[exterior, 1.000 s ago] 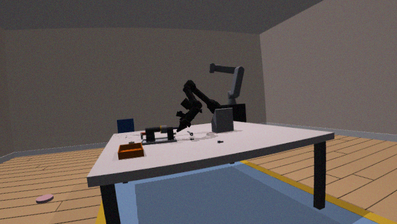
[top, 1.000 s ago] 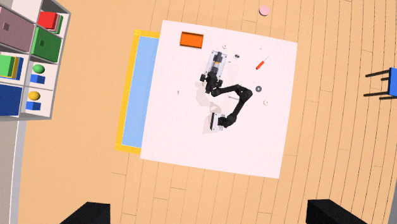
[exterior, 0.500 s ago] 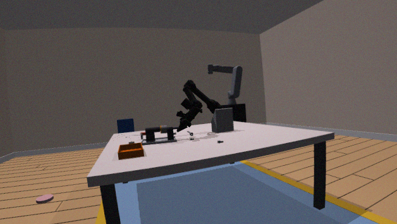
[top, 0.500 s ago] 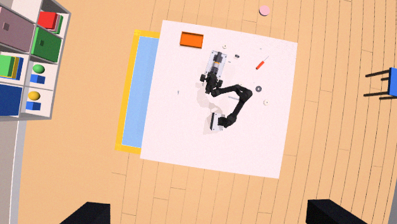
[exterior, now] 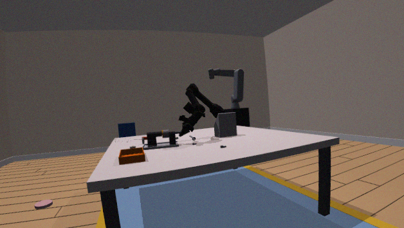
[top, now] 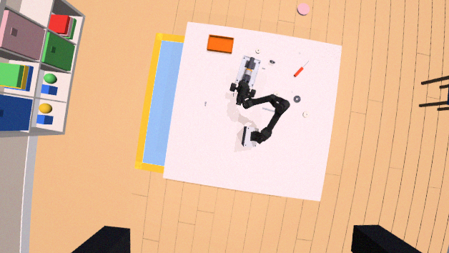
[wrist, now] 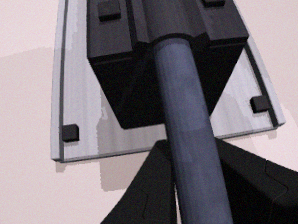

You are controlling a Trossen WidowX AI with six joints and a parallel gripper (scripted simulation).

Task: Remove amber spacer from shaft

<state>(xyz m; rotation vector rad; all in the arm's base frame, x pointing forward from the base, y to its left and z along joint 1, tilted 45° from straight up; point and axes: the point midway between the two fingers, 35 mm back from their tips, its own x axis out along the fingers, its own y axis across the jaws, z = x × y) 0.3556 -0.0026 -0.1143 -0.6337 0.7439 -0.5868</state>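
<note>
The grey-blue shaft lies 50 mm ahead of my gripper tip, 20 mm above it and 10 mm to the right of it. The rest, counted from my gripper tip: amber spacer: 100 mm ahead, 30 mm to the right, 20 mm above; orange tray: 330 mm ahead, 200 mm to the left, 50 mm below.
</note>
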